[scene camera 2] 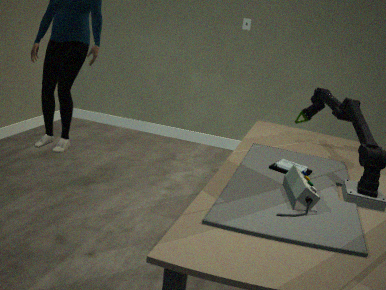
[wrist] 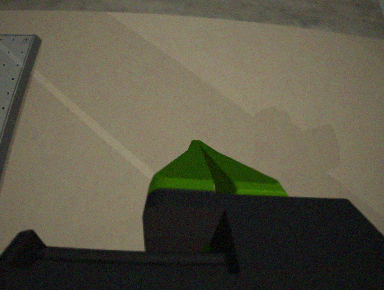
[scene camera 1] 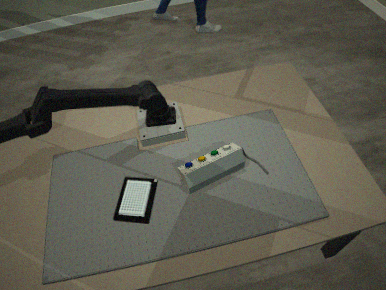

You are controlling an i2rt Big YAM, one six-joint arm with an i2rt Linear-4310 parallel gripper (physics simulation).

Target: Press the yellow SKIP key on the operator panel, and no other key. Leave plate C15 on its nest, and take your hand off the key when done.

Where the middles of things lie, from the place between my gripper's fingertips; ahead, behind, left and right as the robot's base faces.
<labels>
Right now my hand is 11 cm past the white well plate (scene camera 1: 135, 198), 59 cm to the right of it and 8 cm above it.
</labels>
